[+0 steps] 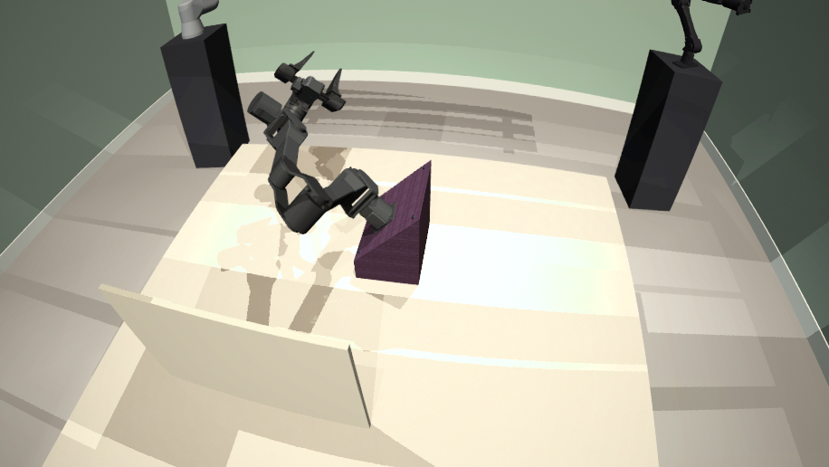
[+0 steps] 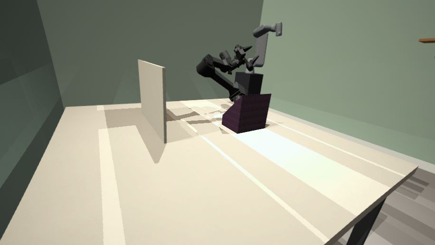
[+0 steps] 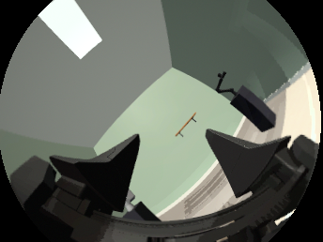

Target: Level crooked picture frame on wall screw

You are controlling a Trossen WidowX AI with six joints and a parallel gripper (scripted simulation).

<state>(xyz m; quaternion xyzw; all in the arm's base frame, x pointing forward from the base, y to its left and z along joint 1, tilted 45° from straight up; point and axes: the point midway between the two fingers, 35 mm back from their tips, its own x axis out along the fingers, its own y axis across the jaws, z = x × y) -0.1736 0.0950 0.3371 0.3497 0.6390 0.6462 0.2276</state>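
The picture frame lies 650 mm ahead of my gripper tip, 70 mm to the right of it and 250 mm below it. Also, from my gripper tip: wall panel: 650 mm ahead, 80 mm to the right, 270 mm below.
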